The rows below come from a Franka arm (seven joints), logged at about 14 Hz.
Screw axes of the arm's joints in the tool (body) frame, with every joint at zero. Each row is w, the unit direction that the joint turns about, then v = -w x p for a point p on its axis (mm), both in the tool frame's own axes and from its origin. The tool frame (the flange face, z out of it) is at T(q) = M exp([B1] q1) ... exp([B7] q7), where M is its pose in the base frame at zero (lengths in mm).
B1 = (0, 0, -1, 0.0, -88.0, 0.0)
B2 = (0, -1, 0, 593.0, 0.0, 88.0)
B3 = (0, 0, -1, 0.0, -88.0, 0.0)
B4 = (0, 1, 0, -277.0, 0.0, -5.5)
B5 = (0, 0, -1, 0.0, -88.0, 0.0)
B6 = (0, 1, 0, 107.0, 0.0, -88.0)
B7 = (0, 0, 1, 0.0, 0.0, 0.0)
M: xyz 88.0 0.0 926.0 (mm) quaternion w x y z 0 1 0 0
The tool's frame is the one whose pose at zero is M.
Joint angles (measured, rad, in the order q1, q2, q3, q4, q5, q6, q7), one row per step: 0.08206, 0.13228, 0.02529, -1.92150, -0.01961, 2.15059, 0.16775; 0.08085, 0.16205, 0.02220, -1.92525, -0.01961, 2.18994, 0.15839; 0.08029, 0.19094, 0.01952, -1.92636, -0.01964, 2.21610, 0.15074; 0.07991, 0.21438, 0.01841, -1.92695, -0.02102, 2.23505, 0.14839; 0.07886, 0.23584, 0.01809, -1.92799, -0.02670, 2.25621, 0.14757; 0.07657, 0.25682, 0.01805, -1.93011, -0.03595, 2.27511, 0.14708; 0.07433, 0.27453, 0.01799, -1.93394, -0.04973, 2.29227, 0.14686; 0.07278, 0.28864, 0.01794, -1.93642, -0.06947, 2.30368, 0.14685
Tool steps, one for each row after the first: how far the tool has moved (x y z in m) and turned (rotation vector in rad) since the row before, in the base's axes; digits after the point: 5 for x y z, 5 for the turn. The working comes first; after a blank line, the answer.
Tool pose at each row, in the base's axes (x y z in m, rotation vector in rad; the steps are taken from these numbers as rounded here): 0.59646, 0.06300, 0.43212, 3.13664, -0.07974, 0.15357; 0.60246, 0.06112, 0.41626, -3.13606, 0.07097, -0.16249; 0.60712, 0.05969, 0.40074, 3.13692, -0.06342, 0.15645; 0.61035, 0.05909, 0.38799, 3.13588, -0.06036, 0.14861; 0.61332, 0.05843, 0.37638, 3.13182, -0.05539, 0.14709; 0.61558, 0.05702, 0.36430, 3.12498, -0.04873, 0.14149; 0.61690, 0.05549, 0.35327, 3.11480, -0.03759, 0.13610; 0.61773, 0.05423, 0.34452, 3.10012, -0.01956, 0.13014

0.00600, -0.00188, -0.01586, 0.00029, -0.00571, 0.00560; 0.00466, -0.00143, -0.01552, -0.00082, 0.00388, 0.00478; 0.00323, -0.00060, -0.01275, -0.00147, 0.00498, 0.00186; 0.00297, -0.00066, -0.01161, -0.00434, 0.00093, 0.00292; 0.00226, -0.00141, -0.01208, -0.00733, 0.00351, 0.00383; 0.00132, -0.00153, -0.01103, -0.01082, 0.00337, 0.00654; 0.00083, -0.00126, -0.00875, -0.01553, 0.00374, 0.01079
